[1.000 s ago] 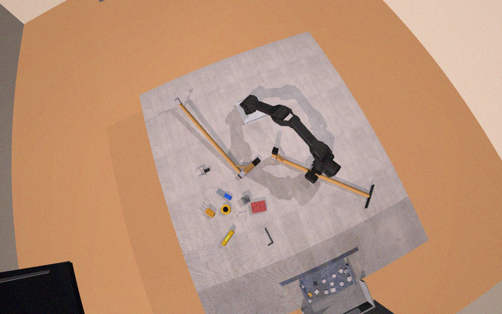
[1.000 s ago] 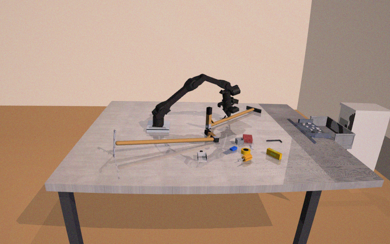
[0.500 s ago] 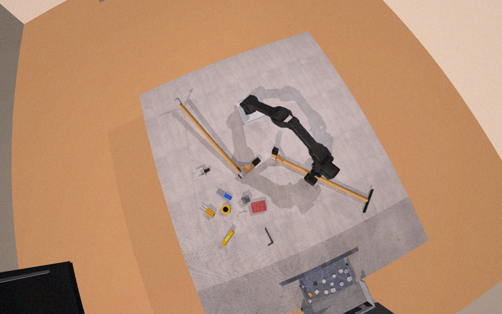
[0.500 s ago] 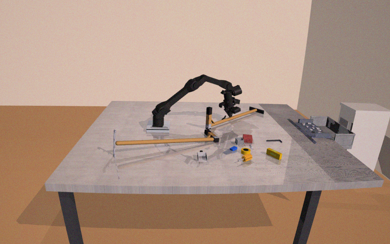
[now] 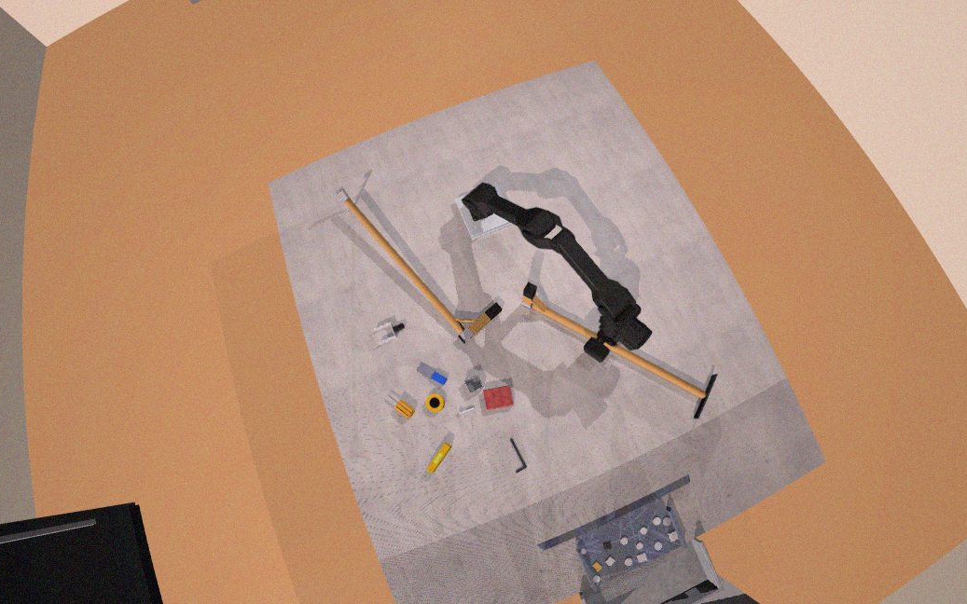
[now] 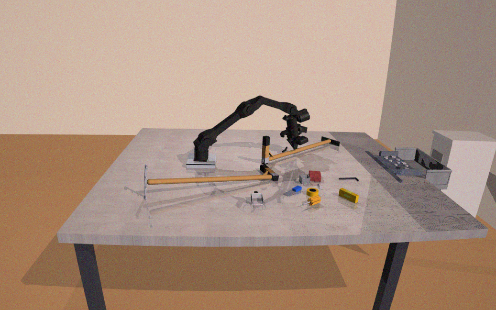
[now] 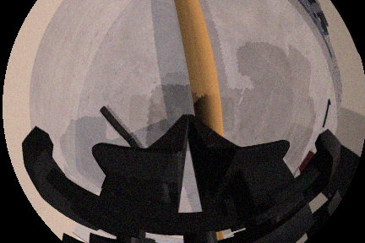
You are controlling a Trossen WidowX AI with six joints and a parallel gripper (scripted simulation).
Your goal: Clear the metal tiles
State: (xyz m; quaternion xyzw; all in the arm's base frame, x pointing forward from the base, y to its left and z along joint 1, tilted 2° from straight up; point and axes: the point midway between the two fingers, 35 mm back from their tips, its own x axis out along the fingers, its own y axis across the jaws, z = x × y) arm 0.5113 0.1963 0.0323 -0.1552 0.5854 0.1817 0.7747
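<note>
My gripper tip is 3 cm short of the long scraper and 5 cm below it. Also, from my gripper tip: grey box: 3 cm behind, 41 cm to the right, 1 cm below; hex key: 21 cm ahead, 37 cm to the right, 1 cm below; red block: 3 cm ahead, 36 cm to the right.
</note>
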